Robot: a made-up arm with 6 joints. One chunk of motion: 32 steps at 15 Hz.
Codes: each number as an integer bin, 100 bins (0 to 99) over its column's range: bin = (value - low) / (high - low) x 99, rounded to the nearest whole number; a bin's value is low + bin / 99 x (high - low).
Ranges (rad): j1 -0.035..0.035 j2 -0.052..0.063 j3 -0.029..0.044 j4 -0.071..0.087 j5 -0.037..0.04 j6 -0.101..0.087
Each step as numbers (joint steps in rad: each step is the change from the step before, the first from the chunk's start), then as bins.
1 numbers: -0.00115 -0.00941 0.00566 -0.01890 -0.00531 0.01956
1 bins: 48 37 47 33 41 63
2 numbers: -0.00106 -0.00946 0.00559 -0.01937 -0.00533 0.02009
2 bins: 48 37 47 32 41 64
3 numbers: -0.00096 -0.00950 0.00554 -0.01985 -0.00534 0.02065
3 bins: 48 37 47 32 41 64
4 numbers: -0.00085 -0.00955 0.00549 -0.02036 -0.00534 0.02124
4 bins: 48 37 47 32 41 64
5 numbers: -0.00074 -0.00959 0.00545 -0.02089 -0.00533 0.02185
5 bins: 48 37 47 31 41 65
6 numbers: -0.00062 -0.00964 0.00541 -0.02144 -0.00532 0.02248
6 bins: 49 36 47 31 41 65
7 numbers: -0.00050 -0.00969 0.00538 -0.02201 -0.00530 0.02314
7 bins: 49 36 47 31 41 65
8 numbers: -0.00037 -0.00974 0.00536 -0.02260 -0.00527 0.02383
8 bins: 49 36 47 30 41 66
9 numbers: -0.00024 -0.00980 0.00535 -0.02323 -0.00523 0.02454
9 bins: 49 36 47 30 41 66
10 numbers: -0.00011 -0.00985 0.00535 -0.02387 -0.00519 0.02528
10 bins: 49 36 47 30 41 66
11 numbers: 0.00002 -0.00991 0.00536 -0.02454 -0.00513 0.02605
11 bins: 50 36 47 29 41 67
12 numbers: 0.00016 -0.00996 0.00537 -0.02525 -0.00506 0.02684
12 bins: 50 36 47 29 41 67
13 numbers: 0.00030 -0.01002 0.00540 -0.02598 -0.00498 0.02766
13 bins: 50 36 47 28 41 68
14 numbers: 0.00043 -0.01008 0.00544 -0.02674 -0.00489 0.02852
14 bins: 50 36 47 28 41 68
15 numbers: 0.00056 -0.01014 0.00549 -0.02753 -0.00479 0.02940
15 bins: 50 36 47 27 41 69
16 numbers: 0.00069 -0.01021 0.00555 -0.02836 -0.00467 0.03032
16 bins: 50 36 47 27 42 69
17 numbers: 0.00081 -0.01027 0.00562 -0.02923 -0.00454 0.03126
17 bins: 51 36 47 26 42 70
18 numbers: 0.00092 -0.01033 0.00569 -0.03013 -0.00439 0.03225
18 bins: 51 36 47 26 42 70
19 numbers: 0.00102 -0.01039 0.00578 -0.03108 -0.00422 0.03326
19 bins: 51 36 47 25 42 71
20 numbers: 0.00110 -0.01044 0.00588 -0.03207 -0.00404 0.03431
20 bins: 51 36 47 24 42 71
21 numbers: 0.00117 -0.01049 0.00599 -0.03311 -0.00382 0.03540
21 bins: 51 36 47 24 43 72
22 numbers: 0.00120 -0.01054 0.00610 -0.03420 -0.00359 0.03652
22 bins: 51 36 48 23 43 72
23 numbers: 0.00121 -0.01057 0.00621 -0.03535 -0.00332 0.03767
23 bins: 51 36 48 22 43 73
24 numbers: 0.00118 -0.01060 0.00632 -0.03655 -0.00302 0.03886
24 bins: 51 36 48 22 44 74
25 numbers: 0.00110 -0.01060 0.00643 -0.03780 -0.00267 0.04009
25 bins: 51 36 48 21 44 74
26 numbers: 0.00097 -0.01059 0.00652 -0.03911 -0.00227 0.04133
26 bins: 51 36 48 20 45 75
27 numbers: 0.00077 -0.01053 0.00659 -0.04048 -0.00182 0.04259
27 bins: 51 36 48 19 45 76
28 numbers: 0.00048 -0.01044 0.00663 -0.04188 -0.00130 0.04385
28 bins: 50 36 48 18 46 76
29 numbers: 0.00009 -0.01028 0.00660 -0.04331 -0.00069 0.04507
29 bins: 50 36 48 17 47 77
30 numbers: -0.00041 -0.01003 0.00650 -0.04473 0.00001 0.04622
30 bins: 49 36 48 16 48 78
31 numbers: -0.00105 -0.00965 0.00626 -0.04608 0.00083 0.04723
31 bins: 48 36 48 16 49 78
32 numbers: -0.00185 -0.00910 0.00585 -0.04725 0.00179 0.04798
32 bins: 47 37 47 15 50 78
